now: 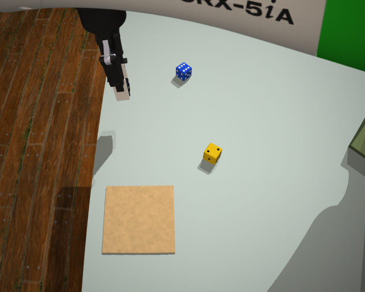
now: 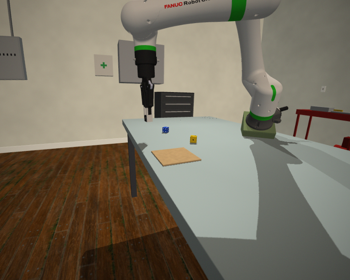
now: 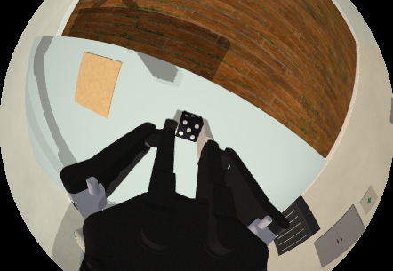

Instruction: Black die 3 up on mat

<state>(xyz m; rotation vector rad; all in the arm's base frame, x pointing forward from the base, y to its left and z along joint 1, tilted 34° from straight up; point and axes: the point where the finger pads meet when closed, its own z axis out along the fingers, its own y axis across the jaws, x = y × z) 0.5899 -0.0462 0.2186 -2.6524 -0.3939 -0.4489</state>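
The tan mat lies 23 cm to the left of my hand, 12 cm below it and 10 cm behind it. Also, from my hand: black die: 2 cm below; yellow die: 21 cm behind, 11 cm below, 5 cm to the left; blue die: 16 cm to the right, 11 cm below, 9 cm behind.
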